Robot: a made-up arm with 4 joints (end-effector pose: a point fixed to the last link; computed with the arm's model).
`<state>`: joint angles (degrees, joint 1 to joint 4).
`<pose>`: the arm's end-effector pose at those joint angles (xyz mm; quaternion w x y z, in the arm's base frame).
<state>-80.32 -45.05 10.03 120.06</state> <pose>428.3 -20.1 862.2 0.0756 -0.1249 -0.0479 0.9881</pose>
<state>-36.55 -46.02 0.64 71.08</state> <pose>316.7 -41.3 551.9 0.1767 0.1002 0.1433 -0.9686</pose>
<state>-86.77 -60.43 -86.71 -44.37</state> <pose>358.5 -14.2 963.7 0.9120 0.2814 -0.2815 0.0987</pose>
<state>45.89 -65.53 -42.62 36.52</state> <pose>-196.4 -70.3 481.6 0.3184 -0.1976 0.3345 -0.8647</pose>
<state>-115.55 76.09 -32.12 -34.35</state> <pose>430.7 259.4 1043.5 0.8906 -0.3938 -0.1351 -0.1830</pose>
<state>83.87 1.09 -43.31 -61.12</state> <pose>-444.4 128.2 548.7 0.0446 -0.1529 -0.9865 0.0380</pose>
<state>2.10 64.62 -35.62 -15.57</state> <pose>51.3 252.0 323.0 0.7186 -0.3046 0.6099 0.1374</pose>
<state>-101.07 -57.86 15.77 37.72</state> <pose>388.6 -76.2 912.6 0.3029 0.7415 0.2253 -0.5546</pose>
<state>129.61 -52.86 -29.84 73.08</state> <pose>-361.0 -27.5 934.8 0.0540 -0.9063 0.2772 -0.3145</pose>
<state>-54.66 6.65 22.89 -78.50</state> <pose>486.9 17.8 601.1 0.6972 0.4744 0.5336 -0.0647</pose>
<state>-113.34 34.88 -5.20 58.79</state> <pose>331.7 163.2 1094.2 0.4845 0.2919 -0.5542 -0.6106</pose>
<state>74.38 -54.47 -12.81 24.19</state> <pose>-365.0 -78.9 611.3 0.0418 -0.3985 0.4711 -0.7858</pose>
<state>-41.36 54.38 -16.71 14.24</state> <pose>386.3 203.4 536.2 0.9198 -0.2111 0.1035 -0.3140</pose>
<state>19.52 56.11 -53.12 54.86</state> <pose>-87.5 239.1 408.6 0.9366 -0.1838 0.2900 -0.0706</pose>
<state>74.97 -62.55 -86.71 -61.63</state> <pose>-301.9 -10.4 521.6 0.3658 0.2256 0.8854 -0.1770</pose>
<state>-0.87 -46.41 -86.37 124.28</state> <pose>118.6 98.2 463.3 0.3185 0.0084 -0.4291 -0.8452</pose>
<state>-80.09 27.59 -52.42 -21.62</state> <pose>458.6 207.3 878.6 0.9931 -0.1124 -0.0298 -0.0156</pose>
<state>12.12 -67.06 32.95 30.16</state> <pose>-109.9 -66.1 395.4 0.2112 -0.0300 -0.4057 0.8887</pose>
